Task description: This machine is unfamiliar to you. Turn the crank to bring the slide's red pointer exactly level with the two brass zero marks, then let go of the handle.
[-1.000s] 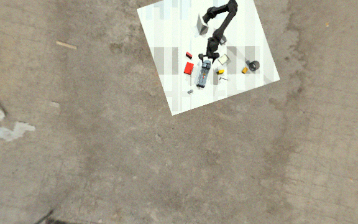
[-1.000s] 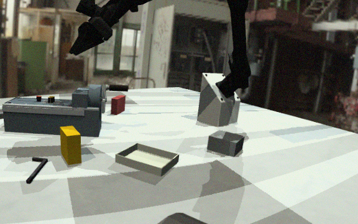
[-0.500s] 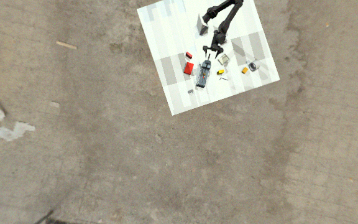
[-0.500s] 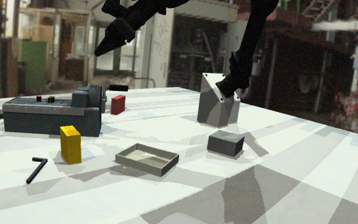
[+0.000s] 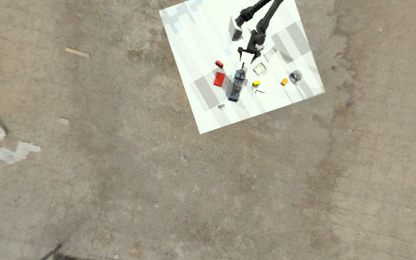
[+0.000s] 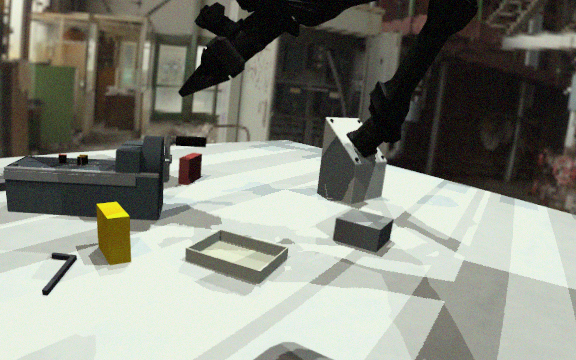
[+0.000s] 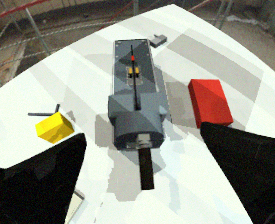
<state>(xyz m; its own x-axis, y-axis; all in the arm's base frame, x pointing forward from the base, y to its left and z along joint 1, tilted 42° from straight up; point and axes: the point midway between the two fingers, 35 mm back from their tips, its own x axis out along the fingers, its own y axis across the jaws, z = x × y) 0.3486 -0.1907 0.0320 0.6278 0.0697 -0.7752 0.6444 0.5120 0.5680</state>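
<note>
Now: the dark crank handle 8 cm below my gripper tip, 2 cm behind it and 1 cm to the left of it. From my gripper tip the other things lie so: red pointer (15 cm ahead, 13 cm to the right, 11 cm below); then shallow grey tray (19 cm to the left, 19 cm below, 5 cm ahead); then yellow block (17 cm below, 17 cm ahead, 9 cm to the left).
</note>
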